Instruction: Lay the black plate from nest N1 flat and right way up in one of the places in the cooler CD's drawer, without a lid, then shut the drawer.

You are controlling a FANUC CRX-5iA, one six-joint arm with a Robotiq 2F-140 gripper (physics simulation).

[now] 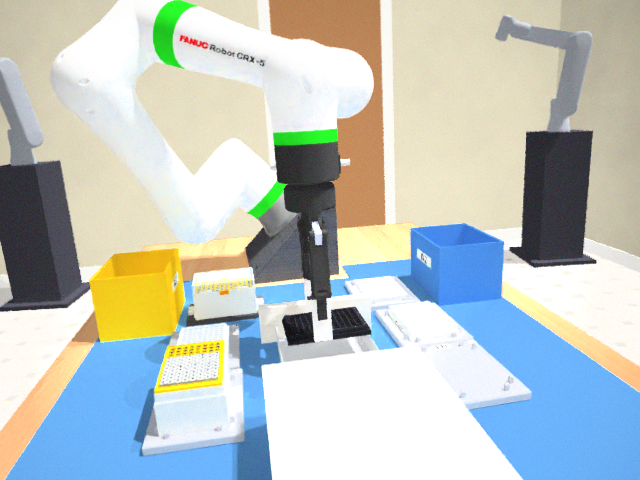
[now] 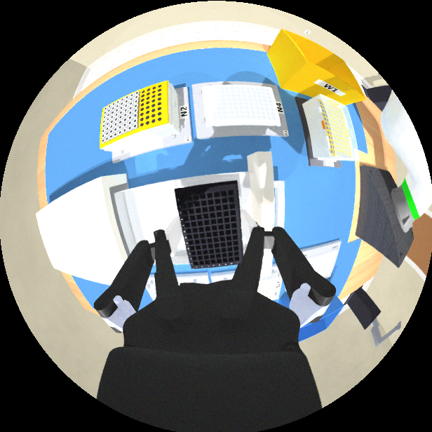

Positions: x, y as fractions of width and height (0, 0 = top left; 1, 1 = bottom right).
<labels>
My gripper shows in image 1 (0.50, 0.68) and in image 2 (0.49, 0.51). A white cooler CD shows in image 1 (0.61, 0.85) and in image 2 (0.19, 0.54). A black plate shows in image 1 (0.54, 0.67) and in image 2 (0.49, 0.51). A yellow-topped rack shows in image 1 (0.30, 0.82) and in image 2 (0.35, 0.26).
</labels>
